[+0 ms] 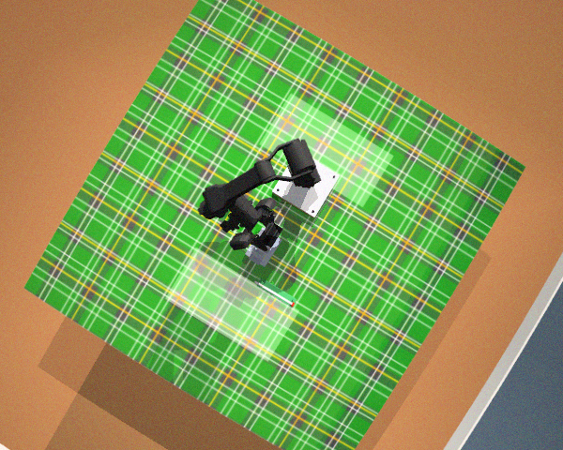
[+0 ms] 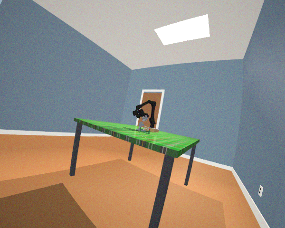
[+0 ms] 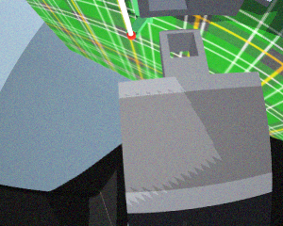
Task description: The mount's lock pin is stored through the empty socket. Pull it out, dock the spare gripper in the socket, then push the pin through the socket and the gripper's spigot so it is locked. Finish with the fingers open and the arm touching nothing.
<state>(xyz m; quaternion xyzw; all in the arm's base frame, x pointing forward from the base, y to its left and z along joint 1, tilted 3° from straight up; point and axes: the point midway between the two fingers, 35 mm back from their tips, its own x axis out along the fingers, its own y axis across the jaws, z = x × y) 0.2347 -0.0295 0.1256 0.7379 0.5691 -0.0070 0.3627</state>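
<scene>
Now: the green translucent block 150 mm ahead of my gripper tip, 90 mm to the left of it and 150 mm below it. Round my gripper tip: spare gripper (10 mm to the right); then socket (50 mm ahead, 20 mm to the right, 120 mm below).
</scene>
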